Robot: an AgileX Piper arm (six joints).
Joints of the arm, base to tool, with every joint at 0 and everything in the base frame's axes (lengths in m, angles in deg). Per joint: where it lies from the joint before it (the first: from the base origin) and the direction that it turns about. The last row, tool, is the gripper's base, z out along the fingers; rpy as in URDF.
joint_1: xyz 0.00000 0.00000 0.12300 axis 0 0 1
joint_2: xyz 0.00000 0.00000 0.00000 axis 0 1 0
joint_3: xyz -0.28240 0.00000 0.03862 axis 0 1 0
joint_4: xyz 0.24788 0.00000 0.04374 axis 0.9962 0 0.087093
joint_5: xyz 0.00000 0.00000 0.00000 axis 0 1 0
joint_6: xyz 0.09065 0.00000 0.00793 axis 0.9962 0 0.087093
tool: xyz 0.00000 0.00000 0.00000 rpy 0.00 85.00 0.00
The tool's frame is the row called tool.
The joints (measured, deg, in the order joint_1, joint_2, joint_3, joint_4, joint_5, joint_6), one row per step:
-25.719 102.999 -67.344 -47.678 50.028 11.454
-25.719 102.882 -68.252 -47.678 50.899 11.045
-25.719 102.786 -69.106 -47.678 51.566 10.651
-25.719 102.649 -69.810 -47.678 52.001 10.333
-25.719 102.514 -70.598 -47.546 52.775 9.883
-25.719 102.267 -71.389 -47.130 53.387 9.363
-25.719 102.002 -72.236 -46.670 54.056 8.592
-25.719 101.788 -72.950 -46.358 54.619 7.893
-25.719 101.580 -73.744 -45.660 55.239 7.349
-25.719 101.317 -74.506 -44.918 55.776 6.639
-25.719 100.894 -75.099 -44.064 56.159 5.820
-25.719 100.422 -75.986 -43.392 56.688 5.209
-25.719 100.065 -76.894 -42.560 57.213 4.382
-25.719 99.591 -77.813 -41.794 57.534 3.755
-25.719 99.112 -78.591 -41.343 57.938 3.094
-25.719 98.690 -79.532 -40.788 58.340 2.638
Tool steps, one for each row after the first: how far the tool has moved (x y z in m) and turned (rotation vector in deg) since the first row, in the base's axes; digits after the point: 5 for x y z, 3 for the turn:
0.00098 -0.00119 0.00478 -0.487 0.007 -0.242
0.00209 -0.00228 0.00921 -0.926 -0.086 -0.373
0.00305 -0.00309 0.01324 -1.304 -0.308 -0.416
0.00364 -0.00386 0.01754 -1.616 -0.309 -0.644
0.00425 -0.00423 0.02235 -1.737 -0.601 -0.845
0.00480 -0.00456 0.02749 -1.844 -0.772 -0.906
0.00522 -0.00488 0.03185 -1.984 -0.848 -0.883
0.00572 -0.00487 0.03621 -1.823 -1.198 -1.169
0.00613 -0.00469 0.04075 -1.627 -1.545 -1.278
0.00605 -0.00403 0.04544 -1.335 -1.977 -1.230
0.00616 -0.00372 0.05197 -1.317 -2.675 -1.351
0.00651 -0.00334 0.05775 -1.119 -3.218 -1.344
0.00682 -0.00285 0.06444 -1.039 -4.139 -1.316
0.00656 -0.00247 0.07075 -1.159 -4.726 -1.199
0.00664 -0.00213 0.07742 -1.222 -5.587 -1.259

